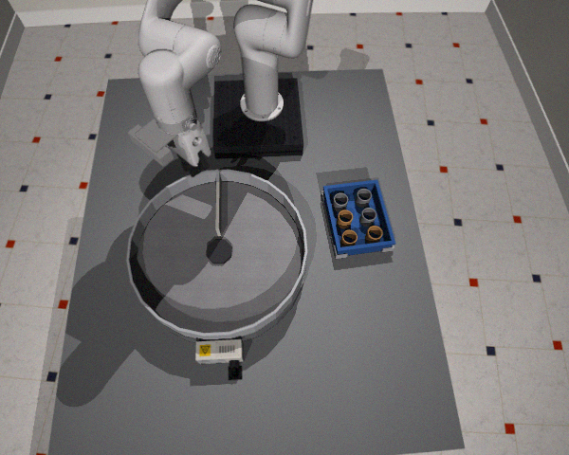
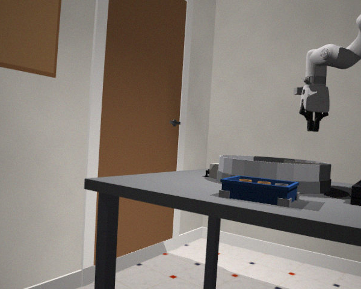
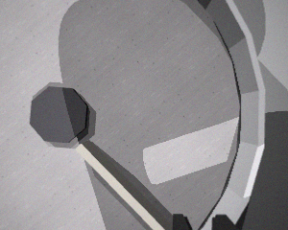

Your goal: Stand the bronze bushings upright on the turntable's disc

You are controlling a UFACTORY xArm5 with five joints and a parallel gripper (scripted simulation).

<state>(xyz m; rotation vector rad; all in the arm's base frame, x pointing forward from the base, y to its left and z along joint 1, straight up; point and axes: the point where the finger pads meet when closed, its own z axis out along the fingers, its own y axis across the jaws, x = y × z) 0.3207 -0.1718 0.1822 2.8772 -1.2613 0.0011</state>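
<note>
Now: the blue crate 6 cm ahead of my hand, 39 cm to the left of it and 21 cm below it. Round my hand: turntable disc: 13 cm ahead, 3 cm to the left, 18 cm below.
</note>
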